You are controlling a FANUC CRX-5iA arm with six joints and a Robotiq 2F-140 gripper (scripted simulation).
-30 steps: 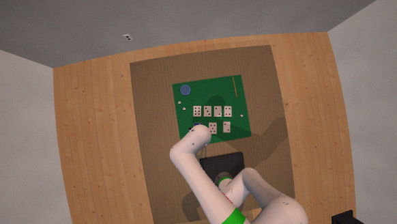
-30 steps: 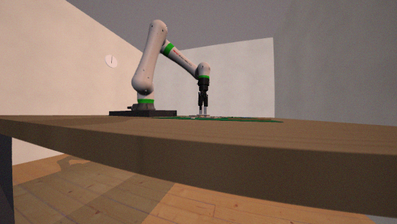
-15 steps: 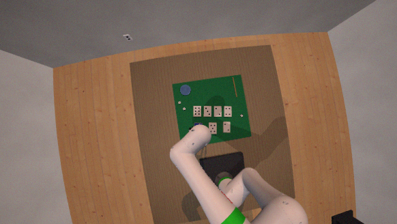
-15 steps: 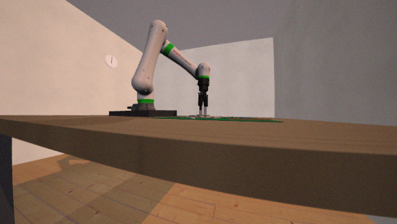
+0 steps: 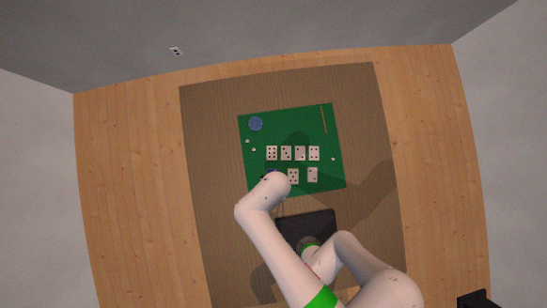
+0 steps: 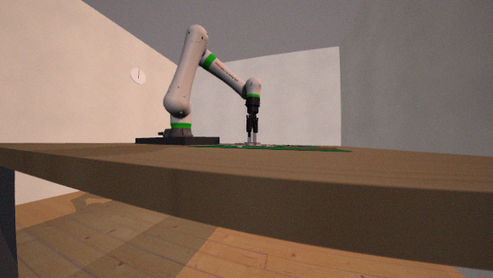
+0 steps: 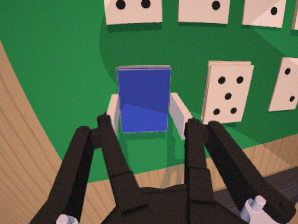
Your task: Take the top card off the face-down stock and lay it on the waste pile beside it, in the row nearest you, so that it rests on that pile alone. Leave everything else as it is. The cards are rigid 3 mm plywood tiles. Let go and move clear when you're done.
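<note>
My hand is 20 mm past the two-pip card, 240 mm to the left of it and 40 mm above it. The rest, counted from my hand: green mat: 130 mm ahead, 140 mm to the right, 60 mm below; then thin wooden stick: 300 mm ahead, 360 mm to the right, 40 mm below.
</note>
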